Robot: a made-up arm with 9 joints. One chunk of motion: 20 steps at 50 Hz.
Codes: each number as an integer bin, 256 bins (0 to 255) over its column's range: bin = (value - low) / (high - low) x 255, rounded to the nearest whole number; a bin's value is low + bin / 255 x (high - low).
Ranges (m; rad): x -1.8..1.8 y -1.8..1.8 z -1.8..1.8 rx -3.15..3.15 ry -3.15..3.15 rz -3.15..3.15
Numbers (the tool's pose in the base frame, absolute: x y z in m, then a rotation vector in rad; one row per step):
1: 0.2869 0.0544 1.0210 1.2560 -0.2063 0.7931
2: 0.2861 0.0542 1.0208 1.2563 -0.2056 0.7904
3: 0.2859 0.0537 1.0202 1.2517 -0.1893 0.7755
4: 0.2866 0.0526 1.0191 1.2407 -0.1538 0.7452
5: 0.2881 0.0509 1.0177 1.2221 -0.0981 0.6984
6: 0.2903 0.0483 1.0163 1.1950 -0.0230 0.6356
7: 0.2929 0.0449 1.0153 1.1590 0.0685 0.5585
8: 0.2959 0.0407 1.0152 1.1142 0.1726 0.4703
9: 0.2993 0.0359 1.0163 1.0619 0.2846 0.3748
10: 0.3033 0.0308 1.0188 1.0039 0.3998 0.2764
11: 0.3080 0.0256 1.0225 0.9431 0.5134 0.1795
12: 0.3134 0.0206 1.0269 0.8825 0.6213 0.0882
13: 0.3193 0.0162 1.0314 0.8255 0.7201 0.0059
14: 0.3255 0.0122 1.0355 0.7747 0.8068 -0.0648
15: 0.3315 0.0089 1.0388 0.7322 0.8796 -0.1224
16: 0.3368 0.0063 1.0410 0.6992 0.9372 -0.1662
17: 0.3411 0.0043 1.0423 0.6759 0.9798 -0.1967
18: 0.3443 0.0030 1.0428 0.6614 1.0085 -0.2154
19: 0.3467 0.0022 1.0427 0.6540 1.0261 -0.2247
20: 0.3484 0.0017 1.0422 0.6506 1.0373 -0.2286
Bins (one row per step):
1: 148 131 200 178 119 160
2: 148 131 200 178 119 159
3: 148 131 200 178 120 159
4: 148 131 200 178 121 158
5: 148 131 200 177 124 156
6: 148 131 199 176 127 153
7: 148 131 199 174 130 150
8: 148 130 199 173 134 147
9: 149 130 199 170 139 143
10: 149 130 200 168 144 139
11: 149 129 200 166 148 135
12: 150 129 200 163 153 131
13: 150 129 201 161 157 128
14: 151 128 201 159 160 125
15: 151 128 201 157 163 123
16: 151 128 201 156 165 121
17: 152 128 201 155 167 120
18: 152 128 201 154 168 119
19: 152 128 201 154 169 118
20: 152 128 201 154 169 118

